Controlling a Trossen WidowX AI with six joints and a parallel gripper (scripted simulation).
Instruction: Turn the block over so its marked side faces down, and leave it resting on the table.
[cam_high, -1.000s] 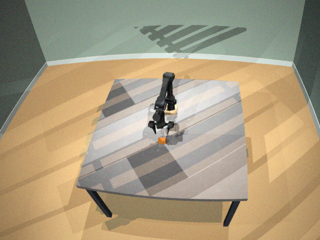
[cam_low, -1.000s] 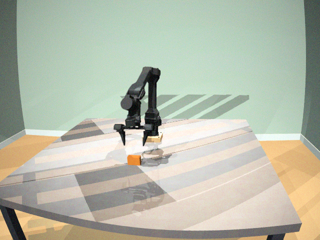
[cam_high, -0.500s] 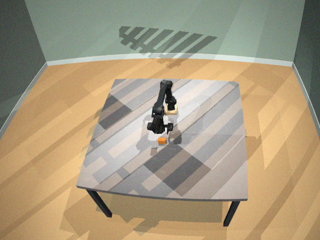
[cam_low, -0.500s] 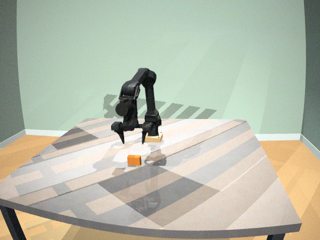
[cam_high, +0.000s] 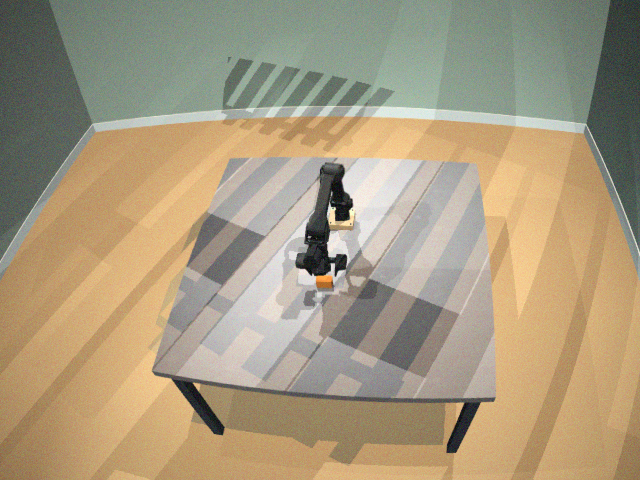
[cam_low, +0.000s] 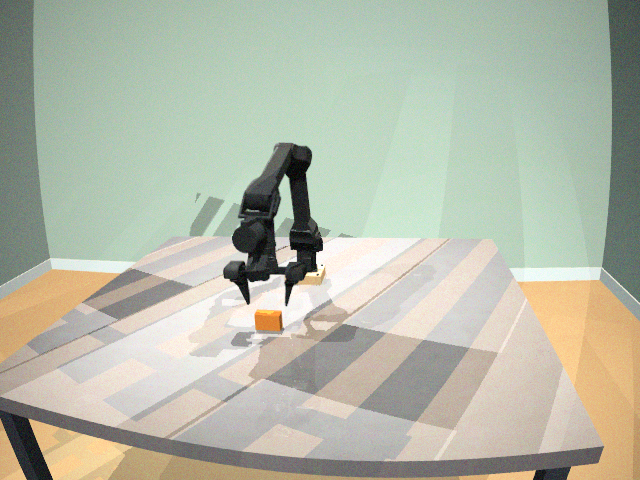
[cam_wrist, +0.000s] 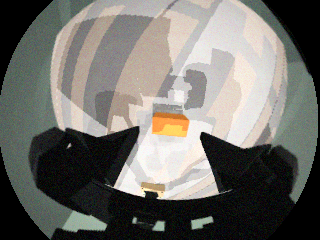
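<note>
Now: the orange block 10 mm behind my gripper tip and 40 mm below it.
</note>
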